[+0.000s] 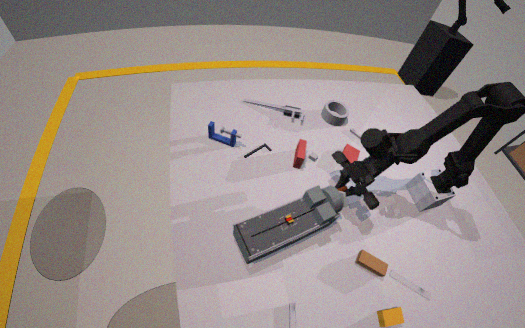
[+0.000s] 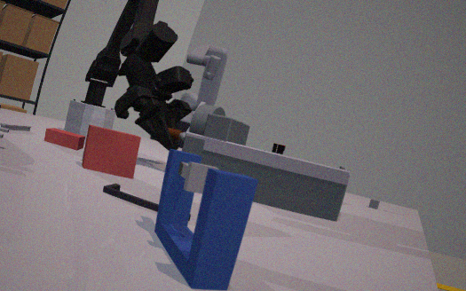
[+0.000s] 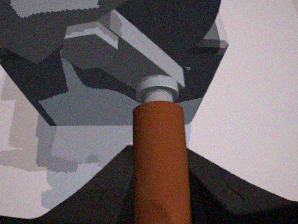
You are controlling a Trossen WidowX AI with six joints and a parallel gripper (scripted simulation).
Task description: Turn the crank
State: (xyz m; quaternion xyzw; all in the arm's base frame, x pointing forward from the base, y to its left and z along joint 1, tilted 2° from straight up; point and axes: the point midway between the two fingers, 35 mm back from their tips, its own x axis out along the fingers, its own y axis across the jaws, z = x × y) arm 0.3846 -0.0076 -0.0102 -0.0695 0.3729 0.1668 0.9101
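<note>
Right now my gripper tip is 150 mm short of the red pointer, 80 mm to the right of it and 40 mm below it. From my gripper tip the other things lie so: crank handle: 20 mm behind, 10 mm to the right, 30 mm above; then tan block: 90 mm behind, 200 mm to the left, 30 mm below; then black hex key: 180 mm ahead, 200 mm to the right, 40 mm below.
</note>
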